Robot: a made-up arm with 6 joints.
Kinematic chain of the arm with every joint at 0, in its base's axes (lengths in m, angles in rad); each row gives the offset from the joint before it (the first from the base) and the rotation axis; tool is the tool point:
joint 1: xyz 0 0 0.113 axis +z
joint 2: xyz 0 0 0 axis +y
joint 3: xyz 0 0 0.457 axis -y
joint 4: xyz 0 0 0 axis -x
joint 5: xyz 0.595 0 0 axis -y
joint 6: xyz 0 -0.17 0 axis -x
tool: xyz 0 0 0
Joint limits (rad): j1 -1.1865..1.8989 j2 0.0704..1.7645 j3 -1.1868..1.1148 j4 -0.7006..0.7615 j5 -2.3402..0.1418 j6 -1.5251..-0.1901
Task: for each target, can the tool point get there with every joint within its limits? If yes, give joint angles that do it. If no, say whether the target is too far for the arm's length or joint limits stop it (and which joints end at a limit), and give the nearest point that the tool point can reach.
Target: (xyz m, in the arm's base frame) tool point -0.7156 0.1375 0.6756
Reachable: no: joint limits stop it (at a limit: joint 1, joint 2, joint 4) | nearest point -0.0797 0.6161 0.7562 | short by 0.800 m
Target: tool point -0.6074 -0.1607 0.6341
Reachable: no: joint limits stop it (at a limit: joint 2, joint 3, joint 4) | nearest point -0.1967 -0.0520 0.0201 | short by 0.747 m
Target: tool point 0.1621 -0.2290 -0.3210
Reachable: yes | joints -0.3317 1.2965 -0.7146 0.2730 -1.3590 -0.8015
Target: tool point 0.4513 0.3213 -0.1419
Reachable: yes | joints 0.9018 0.8225 -0.5309 0.4268 -0.3062 -1.2972
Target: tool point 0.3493 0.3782 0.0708
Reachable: yes | joints 1.1440 0.2944 -0.7268 0.3188 -1.2231 -0.3467
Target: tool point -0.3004 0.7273 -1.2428
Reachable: no: too far | nearest point -0.0782 0.6116 -0.5611 | short by 0.726 m
